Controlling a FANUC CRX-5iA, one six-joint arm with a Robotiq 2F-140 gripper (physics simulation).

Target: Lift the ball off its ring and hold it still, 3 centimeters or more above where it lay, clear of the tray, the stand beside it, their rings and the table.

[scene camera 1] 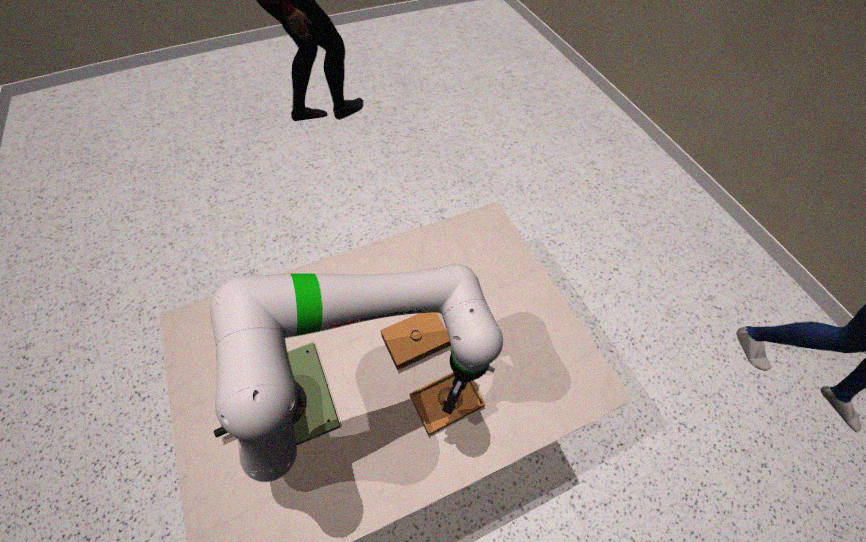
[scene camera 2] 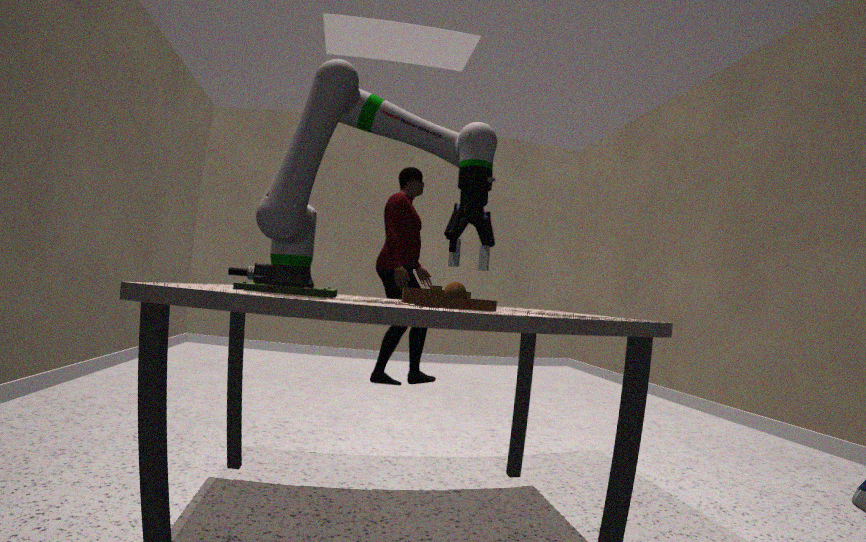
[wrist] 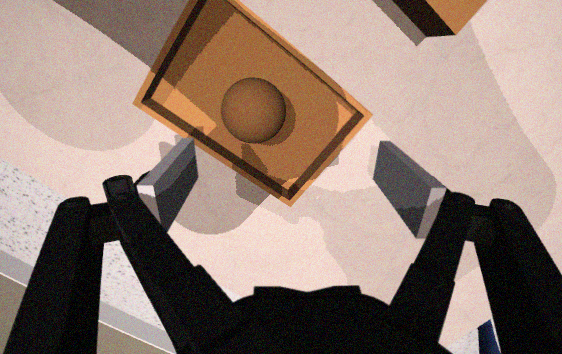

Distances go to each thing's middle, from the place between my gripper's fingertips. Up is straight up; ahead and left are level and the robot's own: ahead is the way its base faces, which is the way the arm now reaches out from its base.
Right now my hand is 7 cm above the orange-brown ball (wrist: 253, 110) and 3 cm past it. From my hand the other things lie so: orange stand (scene camera 1: 408, 341) 22 cm to the left, 8 cm below, 3 cm behind; then orange tray (scene camera 1: 425, 399) 9 cm below, 3 cm behind.
